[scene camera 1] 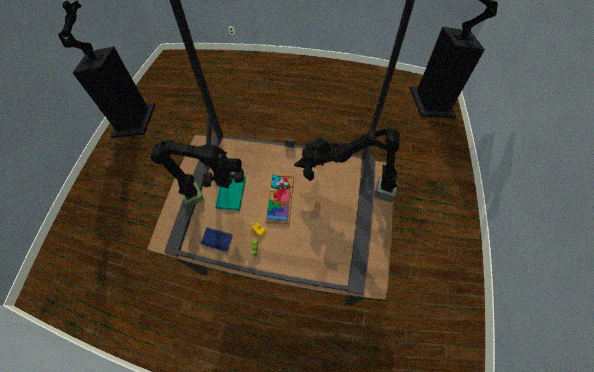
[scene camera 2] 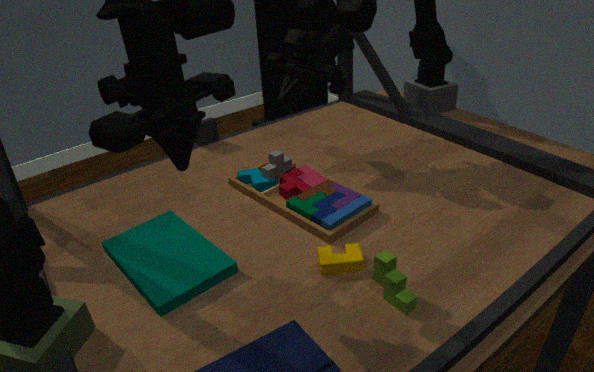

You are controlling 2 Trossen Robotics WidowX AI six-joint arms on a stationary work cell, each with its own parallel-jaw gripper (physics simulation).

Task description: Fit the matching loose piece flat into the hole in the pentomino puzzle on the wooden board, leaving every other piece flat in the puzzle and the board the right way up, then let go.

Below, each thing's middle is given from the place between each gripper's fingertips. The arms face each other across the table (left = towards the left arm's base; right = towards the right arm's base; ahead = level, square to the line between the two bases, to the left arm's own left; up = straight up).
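The lime stepped piece (scene camera 2: pixel 385 273) is 25 cm ahead of my right hand, 12 cm to the left of it and 14 cm below it. From that same right hand, the wooden puzzle board (scene camera 2: pixel 270 198) is 23 cm to the left, 2 cm behind and 16 cm below, while the yellow u-shaped piece (scene camera 2: pixel 352 260) is 15 cm ahead, 13 cm to the left and 16 cm below. As for the teal slab (scene camera 2: pixel 169 263), it's 6 cm behind my right hand, 3 cm to the right of it and 16 cm below it. Going by their middles, the teal slab is the nearest to my right hand of the things named here.
From my left hand, the lime stepped piece is 380 mm ahead, 200 mm to the right and 110 mm below, and the yellow u-shaped piece is 280 mm ahead, 180 mm to the right and 130 mm below. You'd find the teal slab 340 mm to the right of my left hand, 70 mm ahead of it and 130 mm below it; the wooden puzzle board is 80 mm to the right of that left hand, 110 mm ahead of it and 130 mm below it. By its middle, the teal slab is nearer to my right hand than to my left hand.
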